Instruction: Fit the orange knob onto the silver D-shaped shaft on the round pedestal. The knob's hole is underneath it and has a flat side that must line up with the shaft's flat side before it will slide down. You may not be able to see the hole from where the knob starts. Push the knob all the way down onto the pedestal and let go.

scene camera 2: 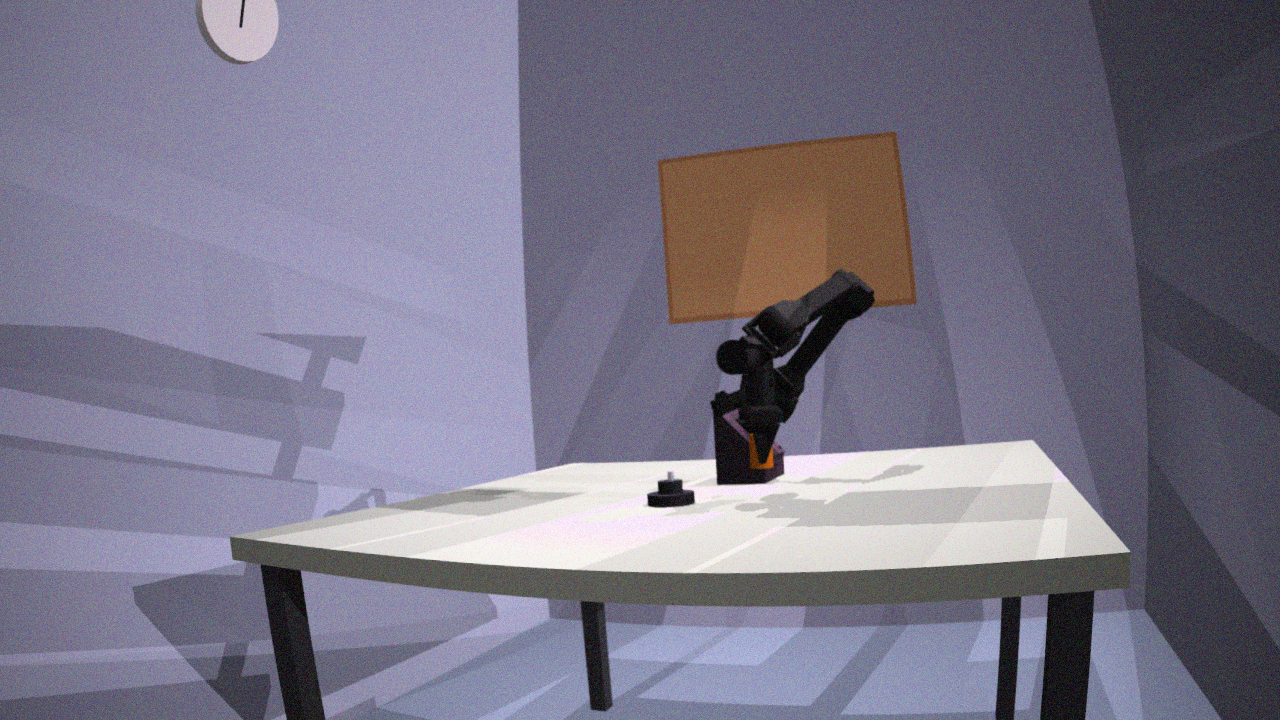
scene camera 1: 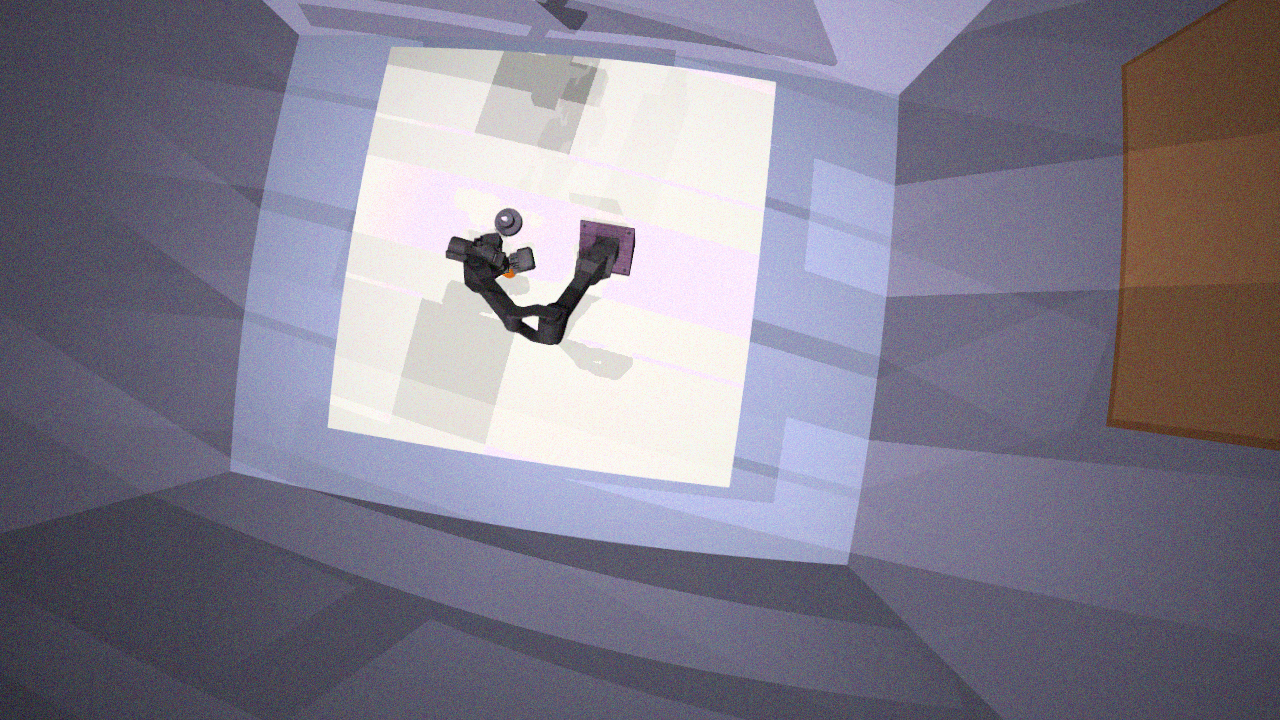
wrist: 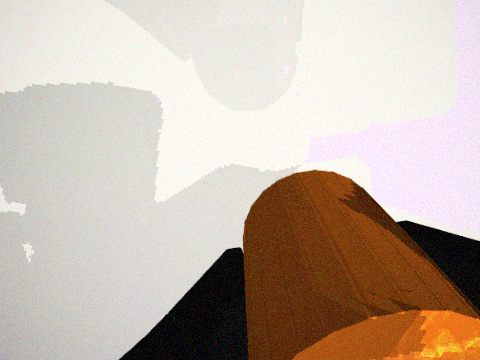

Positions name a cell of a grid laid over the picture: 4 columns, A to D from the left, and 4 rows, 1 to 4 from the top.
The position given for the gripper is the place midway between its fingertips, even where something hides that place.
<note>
The gripper (scene camera 2: C3) holds an orange knob (wrist: C3). Further things: a round pedestal (scene camera 2: C3).
The gripper also shows in scene camera 1 (scene camera 1: B2) and in the wrist view (wrist: C3).
</note>
